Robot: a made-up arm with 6 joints.
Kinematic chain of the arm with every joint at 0, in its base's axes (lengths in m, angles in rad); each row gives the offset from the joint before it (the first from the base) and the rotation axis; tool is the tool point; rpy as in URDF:
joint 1: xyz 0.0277 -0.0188 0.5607 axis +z
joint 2: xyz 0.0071 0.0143 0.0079 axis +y
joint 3: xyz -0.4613 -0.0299 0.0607 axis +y
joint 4: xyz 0.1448 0.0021 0.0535 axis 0.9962 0 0.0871
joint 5: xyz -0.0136 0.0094 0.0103 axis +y
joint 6: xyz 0.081 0.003 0.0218 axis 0.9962 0 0.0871
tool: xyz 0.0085 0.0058 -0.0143 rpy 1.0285 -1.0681 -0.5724
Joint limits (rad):
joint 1: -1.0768..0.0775
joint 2: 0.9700..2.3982
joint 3: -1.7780..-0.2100
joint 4: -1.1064..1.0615
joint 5: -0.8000..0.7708
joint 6: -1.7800..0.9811
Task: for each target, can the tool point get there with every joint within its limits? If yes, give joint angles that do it. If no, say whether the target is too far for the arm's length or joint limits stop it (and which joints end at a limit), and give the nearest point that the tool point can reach.
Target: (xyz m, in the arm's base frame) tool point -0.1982 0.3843 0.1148
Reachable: no: joint limits stop it (at a limit: joint 1, joint 2, joint 3, joint 4, joint 6) | nearest point 0.3302 0.0428 0.6278 | short by 0.812 m
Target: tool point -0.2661 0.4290 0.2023
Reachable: no: joint limits stop it (at a limit: joint 1, joint 2, joint 3, joint 5) | nearest point -0.0120 0.0221 0.8472 | short by 0.804 m
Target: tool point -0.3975 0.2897 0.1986
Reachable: no: joint limits stop it (at a limit: joint 1, joint 2, joint 3, joint 5) | nearest point -0.0217 0.0154 0.8484 | short by 0.799 m
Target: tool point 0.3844 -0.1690 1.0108
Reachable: yes | joints -0.4157 1.7690 -1.4880 0.4003 0.1704 0.1697
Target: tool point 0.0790 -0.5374 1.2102
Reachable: no: too far | nearest point 0.1510 -0.4015 1.0944 | short by 0.193 m
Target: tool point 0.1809 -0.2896 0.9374
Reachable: yes | joints -0.9863 1.6664 -1.1541 -0.8452 0.4924 0.2226
